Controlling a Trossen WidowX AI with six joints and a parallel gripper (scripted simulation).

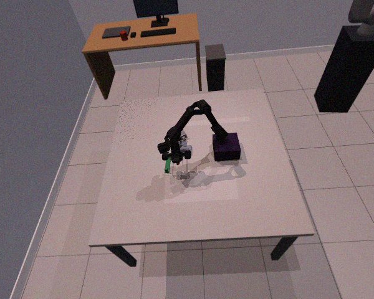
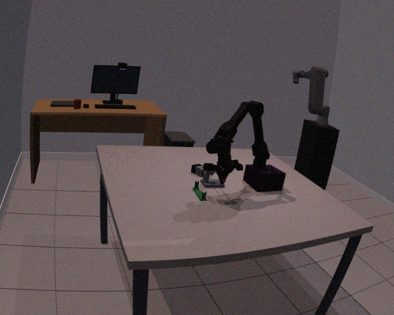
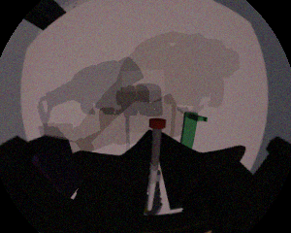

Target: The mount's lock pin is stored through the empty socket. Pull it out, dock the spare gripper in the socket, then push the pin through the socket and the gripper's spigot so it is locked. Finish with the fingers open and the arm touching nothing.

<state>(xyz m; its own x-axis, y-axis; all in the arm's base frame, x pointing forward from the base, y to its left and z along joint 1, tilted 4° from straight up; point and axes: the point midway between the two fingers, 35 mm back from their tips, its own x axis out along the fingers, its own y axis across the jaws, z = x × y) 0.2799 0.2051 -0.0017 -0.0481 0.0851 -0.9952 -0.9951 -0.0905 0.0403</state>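
Now: the green bar 9 cm ahead of my gripper tip, 4 cm to the right of it and 5 cm below it. The rest, counted from my gripper tip: grey mount (1 cm ahead, 17 cm to the right, 2 cm below); then spare gripper (2 cm ahead, 31 cm to the right, 5 cm below).
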